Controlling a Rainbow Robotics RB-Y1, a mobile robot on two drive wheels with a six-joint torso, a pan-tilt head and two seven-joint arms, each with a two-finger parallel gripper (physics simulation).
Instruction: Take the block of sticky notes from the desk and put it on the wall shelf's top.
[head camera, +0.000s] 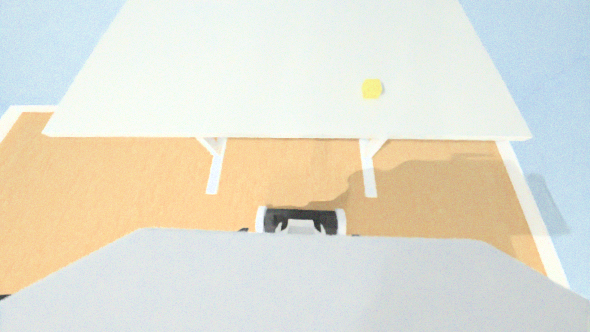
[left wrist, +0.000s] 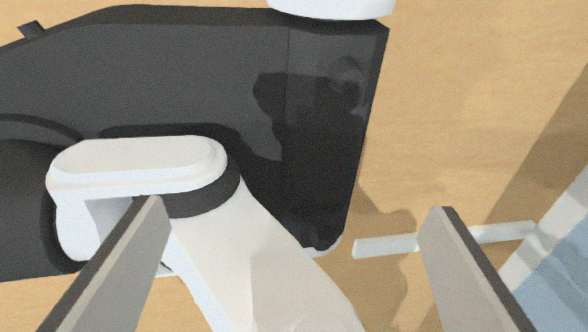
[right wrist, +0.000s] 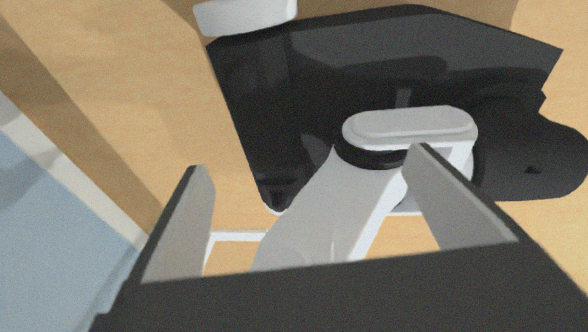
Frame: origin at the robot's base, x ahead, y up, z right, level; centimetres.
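Seen in the pictures: left gripper, between the fingertips: (left wrist: 295, 216); right gripper, between the fingertips: (right wrist: 308, 167).
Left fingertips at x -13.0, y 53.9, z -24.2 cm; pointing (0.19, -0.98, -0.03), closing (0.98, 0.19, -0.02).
A point is followed by its place in that frame.
The block of sticky notes (head camera: 371, 88) @(y 98.8, x 31.7, z 20.3 cm), small and yellow, lies on the white desk (head camera: 225, 70) @(y 95.1, x 43.1, z -28.2 cm), right of the middle and fairly near the front edge in the head view. My left gripper (left wrist: 295, 216) @(y 53.9, x -13.0, z -24.2 cm) is open, with no object between its fingertips; the robot's own base and leg show behind them in the left wrist view. My right gripper (right wrist: 308, 167) @(y 53.7, x -14.1, z 23.1 cm) is open in the same way in the right wrist view. Both grippers are away from the sticky notes and do not show in the head view. The wall shelf does not show in any view.
Two white desk legs (head camera: 214, 175) (head camera: 369, 177) stand on the wooden floor (head camera: 125, 190) @(y 0.0, x 20.0, z -144.2 cm) under the desk's front edge. My grey torso (head camera: 300, 280) @(y 134.4, x -13.3, z -0.2 cm) fills the bottom of the head view. White skirting (head camera: 540, 220) @(y 8.4, x 6.0, z 168.3 cm) and a blue wall (head camera: 540, 50) @(y 67.7, x 96.4, z 139.7 cm) are at the right.
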